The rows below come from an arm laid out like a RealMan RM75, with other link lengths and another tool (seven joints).
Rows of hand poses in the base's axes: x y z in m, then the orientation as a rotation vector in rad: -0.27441, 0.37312, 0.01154, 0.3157, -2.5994, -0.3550; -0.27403, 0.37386, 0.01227, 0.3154, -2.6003, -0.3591; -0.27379, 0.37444, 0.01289, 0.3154, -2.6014, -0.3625; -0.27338, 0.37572, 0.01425, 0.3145, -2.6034, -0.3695; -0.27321, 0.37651, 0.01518, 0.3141, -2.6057, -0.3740; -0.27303, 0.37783, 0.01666, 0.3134, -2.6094, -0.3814; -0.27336, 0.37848, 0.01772, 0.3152, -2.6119, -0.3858; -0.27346, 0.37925, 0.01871, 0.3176, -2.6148, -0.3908; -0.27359, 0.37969, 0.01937, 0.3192, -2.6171, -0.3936; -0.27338, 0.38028, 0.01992, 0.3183, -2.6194, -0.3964; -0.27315, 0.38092, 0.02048, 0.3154, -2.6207, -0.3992; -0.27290, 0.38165, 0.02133, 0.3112, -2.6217, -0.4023; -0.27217, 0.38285, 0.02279, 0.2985, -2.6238, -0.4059; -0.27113, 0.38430, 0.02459, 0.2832, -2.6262, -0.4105; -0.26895, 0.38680, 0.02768, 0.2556, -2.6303, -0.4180; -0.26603, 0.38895, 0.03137, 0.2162, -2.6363, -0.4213; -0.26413, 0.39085, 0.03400, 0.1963, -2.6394, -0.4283; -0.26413, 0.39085, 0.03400, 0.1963, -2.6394, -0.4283; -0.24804, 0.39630, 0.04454, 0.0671, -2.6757, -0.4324; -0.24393, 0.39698, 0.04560, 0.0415, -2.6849, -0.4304
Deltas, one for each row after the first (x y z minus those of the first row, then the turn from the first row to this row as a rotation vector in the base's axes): 0.00038, 0.00074, 0.00073, 0.0029, -0.0009, -0.0012; 0.00062, 0.00132, 0.00135, 0.0053, -0.0021, -0.0021; 0.00103, 0.00260, 0.00271, 0.0101, -0.0040, -0.0044; 0.00120, 0.00339, 0.00364, 0.0132, -0.0063, -0.0060; 0.00138, 0.00471, 0.00512, 0.0183, -0.0100, -0.0087; 0.00105, 0.00536, 0.00618, 0.0218, -0.0129, -0.0088; 0.00095, 0.00613, 0.00717, 0.0258, -0.0164, -0.0087; 0.00082, 0.00657, 0.00783, 0.0281, -0.0190, -0.0086; 0.00103, 0.00716, 0.00838, 0.0299, -0.0212, -0.0102; 0.00126, 0.00780, 0.00894, 0.0313, -0.0220, -0.0130; 0.00151, 0.00853, 0.00979, 0.0327, -0.0223, -0.0166; 0.00224, 0.00973, 0.01125, 0.0328, -0.0221, -0.0264; 0.00328, 0.01118, 0.01305, 0.0331, -0.0218, -0.0382; 0.00546, 0.01368, 0.01614, 0.0332, -0.0213, -0.0592; 0.00838, 0.01583, 0.01983, 0.0281, -0.0207, -0.0879; 0.01028, 0.01773, 0.02246, 0.0294, -0.0209, -0.1035; 0.01028, 0.01773, 0.02246, 0.0294, -0.0209, -0.1035; 0.02637, 0.02318, 0.03300, 0.0085, -0.0395, -0.1989; 0.03048, 0.02386, 0.03406, 0.0026, -0.0456, -0.2174
